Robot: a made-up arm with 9 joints. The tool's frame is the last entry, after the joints.
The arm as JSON. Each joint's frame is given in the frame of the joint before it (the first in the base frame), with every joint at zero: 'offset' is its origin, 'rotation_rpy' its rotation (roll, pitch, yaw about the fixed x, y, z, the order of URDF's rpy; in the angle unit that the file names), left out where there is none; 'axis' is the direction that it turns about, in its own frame. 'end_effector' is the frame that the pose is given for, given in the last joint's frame.
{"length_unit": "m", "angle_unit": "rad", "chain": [
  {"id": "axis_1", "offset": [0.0, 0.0, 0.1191], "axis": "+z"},
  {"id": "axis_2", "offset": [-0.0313, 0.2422, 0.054], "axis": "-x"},
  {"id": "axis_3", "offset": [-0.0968, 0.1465, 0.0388], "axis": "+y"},
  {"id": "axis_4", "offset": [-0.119, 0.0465, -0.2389], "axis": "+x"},
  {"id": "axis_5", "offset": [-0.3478, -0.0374, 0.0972], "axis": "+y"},
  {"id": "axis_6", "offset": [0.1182, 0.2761, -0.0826], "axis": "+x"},
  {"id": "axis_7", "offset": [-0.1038, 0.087, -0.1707], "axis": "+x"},
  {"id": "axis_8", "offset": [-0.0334, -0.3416, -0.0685], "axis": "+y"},
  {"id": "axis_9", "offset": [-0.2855, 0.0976, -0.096], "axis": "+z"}
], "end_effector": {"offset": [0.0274, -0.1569, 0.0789]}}
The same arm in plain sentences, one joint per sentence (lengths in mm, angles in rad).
The arm has nine revolute joints in a row. What follows holds with every joint at zero, and every direction is one of the base frame's. The first joint lies 119.1 mm along +z from the base frame's origin and rotates about +z. The second joint lies 31.3 mm along -x and 242.2 mm along +y and 54 mm along +z from the first joint and rotates about -x. The third joint lies 96.8 mm along -x and 146.5 mm along +y and 38.8 mm along +z from the second joint and rotates about +y. The fourth joint lies 119 mm along -x and 46.5 mm along +y and 238.9 mm along -z from the third joint and rotates about +x. The fifth joint lies 347.8 mm along -x and 37.4 mm along -y and 97.2 mm along +z from the fourth joint and rotates about +y. The sixth joint lies 118.2 mm along +x and 276.1 mm along +y and 82.6 mm along -z from the fifth joint and rotates about +x. The seventh joint lies 103.8 mm along -x and 87 mm along +y and 170.7 mm along -z from the sixth joint and rotates about +x. The eighth joint lies 33.4 mm along -x and 341.6 mm along -y and 68.5 mm along -z from the seventh joint and rotates about +y. The ninth joint lies 285.5 mm along -x and 97.6 mm along +y and 96 mm along -z from the eighth joint and rotates about +z. The tool frame, which is the frame that the pose is given for, lies 27.4 mm along +x and 156.9 mm along -y and 78.9 mm along +z from the ninth joint; its axes are parallel to the base frame's.
